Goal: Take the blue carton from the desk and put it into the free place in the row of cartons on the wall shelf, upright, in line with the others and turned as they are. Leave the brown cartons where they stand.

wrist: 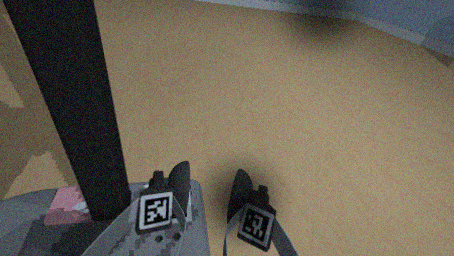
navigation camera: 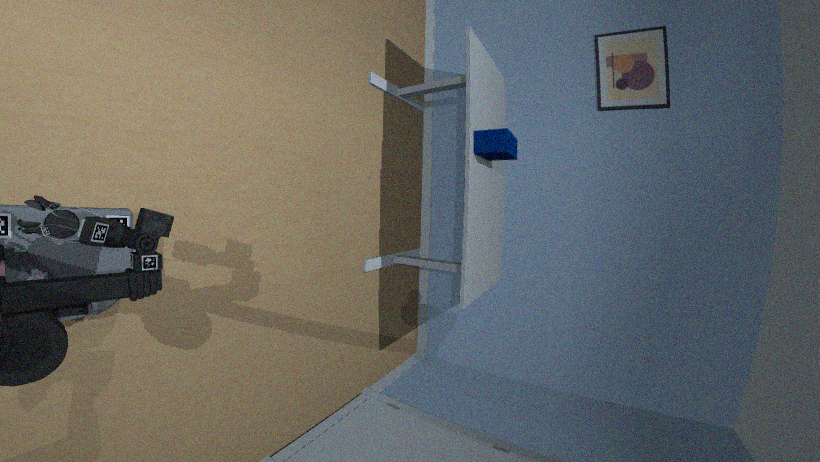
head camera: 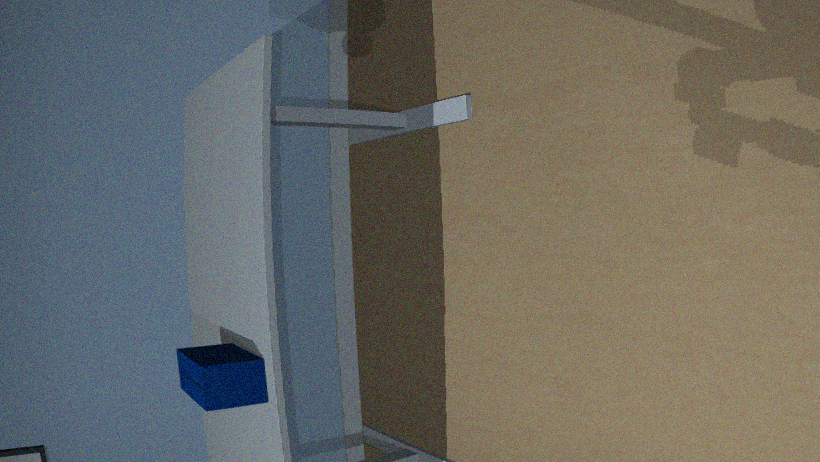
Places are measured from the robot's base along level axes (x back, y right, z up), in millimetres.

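Pixels of known places: gripper, fingertip midpoint: (navigation camera: pixel 23 212); robot's base, link origin: (navigation camera: pixel 63 222).
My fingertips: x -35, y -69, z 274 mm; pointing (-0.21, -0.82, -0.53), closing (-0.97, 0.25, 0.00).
Ahead of a thing's pixels: the offset from my fingertips to its top centre. "spot": to the spot under its first point. Level surfaces: height alone.
The blue carton {dx -447, dy +1628, dz +626 mm} (head camera: pixel 223 381) (navigation camera: pixel 495 144) stands on the white desk {dz +446 mm} (head camera: pixel 229 200) (navigation camera: pixel 483 229), near one end of its top, in the head and navigation views, which show the room turned sideways. My gripper (wrist: pixel 210 182) (navigation camera: pixel 35 214) is open, with its two fingers apart and the floor and part of my base behind the gap in the wrist view. In the navigation view it is folded back over my base, well away from the desk and the carton. The wall shelf, its free place and the brown cartons do not show in these views.
The desk's metal legs {spot: dx +285, dy +1830, dz +27 mm} (head camera: pixel 338 116) (navigation camera: pixel 427 264) reach out over the floor {dz -274 mm} (head camera: pixel 602 258) (navigation camera: pixel 258 143) (wrist: pixel 300 110). A framed picture (navigation camera: pixel 631 68) hangs on the blue wall (head camera: pixel 103 200) (navigation camera: pixel 631 258). A black mast (wrist: pixel 75 100) rises beside the gripper in the wrist view.
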